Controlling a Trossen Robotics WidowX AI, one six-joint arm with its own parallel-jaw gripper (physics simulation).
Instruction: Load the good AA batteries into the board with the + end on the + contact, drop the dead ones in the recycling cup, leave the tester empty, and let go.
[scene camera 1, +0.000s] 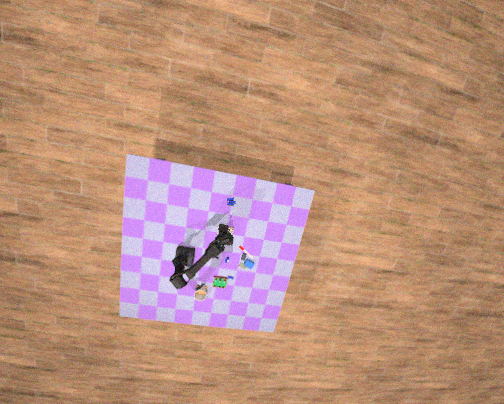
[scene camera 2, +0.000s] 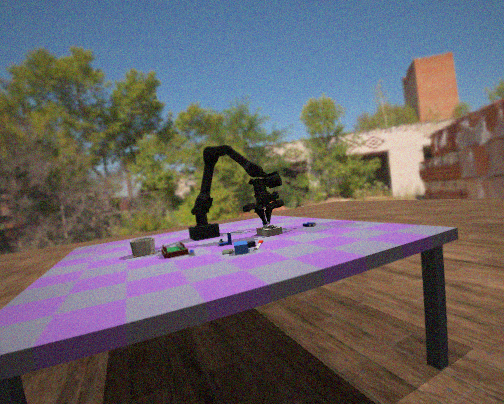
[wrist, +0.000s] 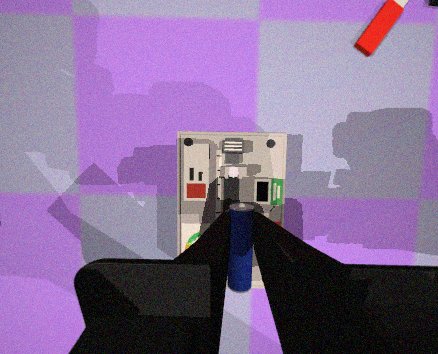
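Visible: a grey battery tester (wrist: 214, 169), together with my gripper (wrist: 240, 218).
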